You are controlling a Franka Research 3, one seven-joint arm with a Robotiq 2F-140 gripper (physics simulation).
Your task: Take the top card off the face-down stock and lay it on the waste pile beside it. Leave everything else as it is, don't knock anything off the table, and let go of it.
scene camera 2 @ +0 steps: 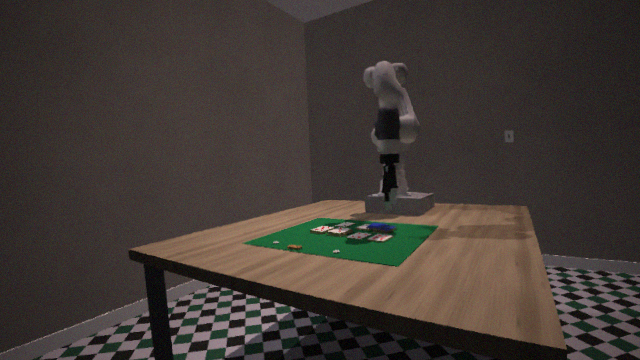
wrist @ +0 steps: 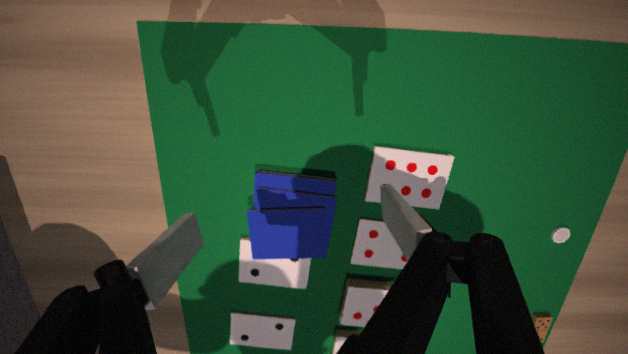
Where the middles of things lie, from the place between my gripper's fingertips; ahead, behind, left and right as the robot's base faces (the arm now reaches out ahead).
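Labels:
There is the green mat (scene camera 2: 407, 238), and my gripper is 110 mm above it, 160 mm to the left of it and 90 mm short of it.

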